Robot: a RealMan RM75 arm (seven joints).
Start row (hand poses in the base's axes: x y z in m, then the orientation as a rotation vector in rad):
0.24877 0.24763 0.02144 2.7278 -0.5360 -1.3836
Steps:
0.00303 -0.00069 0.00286 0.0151 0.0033 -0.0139
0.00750 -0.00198 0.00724 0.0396 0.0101 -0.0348
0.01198 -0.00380 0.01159 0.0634 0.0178 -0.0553
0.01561 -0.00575 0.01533 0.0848 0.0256 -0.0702
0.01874 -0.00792 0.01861 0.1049 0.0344 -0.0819
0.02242 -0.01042 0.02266 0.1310 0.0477 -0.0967
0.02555 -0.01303 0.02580 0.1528 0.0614 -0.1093
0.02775 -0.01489 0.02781 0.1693 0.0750 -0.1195
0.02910 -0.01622 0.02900 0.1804 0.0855 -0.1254
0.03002 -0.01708 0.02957 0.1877 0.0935 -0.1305
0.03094 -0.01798 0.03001 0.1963 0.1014 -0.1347
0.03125 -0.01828 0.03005 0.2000 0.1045 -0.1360
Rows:
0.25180 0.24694 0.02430 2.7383 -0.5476 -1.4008
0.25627 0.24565 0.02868 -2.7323 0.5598 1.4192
0.26075 0.24383 0.03303 -2.6961 0.5657 1.4231
0.26438 0.24188 0.03677 -2.6655 0.5664 1.4282
0.26751 0.23971 0.04005 -2.6375 0.5641 1.4352
0.27119 0.23721 0.04410 -2.6004 0.5605 1.4466
0.27432 0.23460 0.04724 -2.5677 0.5577 1.4593
0.27652 0.23274 0.04925 -2.5407 0.5564 1.4728
0.27787 0.23141 0.05044 -2.5223 0.5542 1.4838
0.27879 0.23055 0.05101 -2.5087 0.5543 1.4922
0.27971 0.22965 0.05145 -2.4949 0.5522 1.5002
0.28002 0.22935 0.05149 -2.4894 0.5506 1.5034

